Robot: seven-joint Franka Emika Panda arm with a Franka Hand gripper.
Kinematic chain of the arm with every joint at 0, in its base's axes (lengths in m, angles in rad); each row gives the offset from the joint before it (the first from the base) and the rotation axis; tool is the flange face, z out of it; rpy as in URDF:
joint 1: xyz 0 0 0.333 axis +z
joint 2: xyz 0 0 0 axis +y
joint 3: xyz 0 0 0.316 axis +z
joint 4: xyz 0.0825 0 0 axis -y
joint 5: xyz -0.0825 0 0.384 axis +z
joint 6: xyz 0 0 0 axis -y
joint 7: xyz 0.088 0 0 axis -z
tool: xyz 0 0 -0.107 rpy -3.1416 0 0
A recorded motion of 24 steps. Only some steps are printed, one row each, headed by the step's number.
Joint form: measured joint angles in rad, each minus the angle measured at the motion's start. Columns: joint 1, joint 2, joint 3, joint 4, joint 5, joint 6, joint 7.
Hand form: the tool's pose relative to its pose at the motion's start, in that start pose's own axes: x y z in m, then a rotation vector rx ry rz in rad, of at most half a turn. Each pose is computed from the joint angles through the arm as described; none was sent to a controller.
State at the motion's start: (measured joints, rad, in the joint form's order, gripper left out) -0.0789 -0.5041 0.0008 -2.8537 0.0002 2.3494 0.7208
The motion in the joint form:
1: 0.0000 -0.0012 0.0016 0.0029 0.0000 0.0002 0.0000
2: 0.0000 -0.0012 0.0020 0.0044 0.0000 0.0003 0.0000
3: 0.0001 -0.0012 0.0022 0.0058 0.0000 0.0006 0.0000
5: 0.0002 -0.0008 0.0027 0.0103 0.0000 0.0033 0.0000
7: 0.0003 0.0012 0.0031 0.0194 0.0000 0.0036 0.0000
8: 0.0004 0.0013 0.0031 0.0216 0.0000 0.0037 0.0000
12: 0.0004 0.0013 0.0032 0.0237 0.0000 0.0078 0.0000
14: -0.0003 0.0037 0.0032 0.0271 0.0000 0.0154 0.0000
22: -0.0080 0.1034 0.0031 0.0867 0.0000 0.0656 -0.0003
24: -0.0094 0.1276 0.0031 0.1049 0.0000 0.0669 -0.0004
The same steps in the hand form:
1: 0.0004 -0.0010 -0.0016 0.0023 0.0037 -0.0014
2: 0.0007 -0.0014 -0.0023 0.0032 0.0051 -0.0018
3: 0.0010 -0.0018 -0.0029 0.0042 0.0064 -0.0020
5: 0.0021 -0.0030 -0.0049 0.0085 0.0117 -0.0026
7: 0.0042 -0.0051 -0.0081 0.0133 0.0173 -0.0030
8: 0.0047 -0.0055 -0.0090 0.0147 0.0190 -0.0031
12: 0.0054 -0.0063 -0.0103 0.0188 0.0237 -0.0032
14: 0.0070 -0.0073 -0.0116 0.0245 0.0301 -0.0025
22: 0.0273 -0.0214 -0.0055 0.0313 0.0376 0.0048
24: 0.0322 -0.0250 -0.0042 0.0283 0.0340 0.0061

